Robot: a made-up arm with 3 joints.
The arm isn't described. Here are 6 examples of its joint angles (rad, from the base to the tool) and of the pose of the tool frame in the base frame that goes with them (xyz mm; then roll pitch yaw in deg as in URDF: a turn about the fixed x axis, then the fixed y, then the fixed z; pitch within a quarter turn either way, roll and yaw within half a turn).
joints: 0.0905 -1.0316 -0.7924
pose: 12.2 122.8 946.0 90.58 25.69 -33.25
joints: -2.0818 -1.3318 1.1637
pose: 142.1 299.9 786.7 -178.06 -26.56 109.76
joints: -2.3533 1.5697 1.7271
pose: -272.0 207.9 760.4 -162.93 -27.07 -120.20
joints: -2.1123 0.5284 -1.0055
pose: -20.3 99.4 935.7 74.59 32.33 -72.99
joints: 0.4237 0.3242 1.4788
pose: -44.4 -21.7 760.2 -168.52 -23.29 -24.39
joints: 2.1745 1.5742 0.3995
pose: -62.6 373.4 941.1 123.26 -27.49 -153.98
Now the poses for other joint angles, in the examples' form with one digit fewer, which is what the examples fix.
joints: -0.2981 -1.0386 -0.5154
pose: -64 130 964 96.8 11.6 -60.9
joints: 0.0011 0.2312 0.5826
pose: -72 7 905 139.2 -25.1 -6.3
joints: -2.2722 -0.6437 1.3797
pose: 68 366 753 -165.0 -27.5 126.7
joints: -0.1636 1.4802 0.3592
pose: 114 91 933 127.8 -19.0 65.9
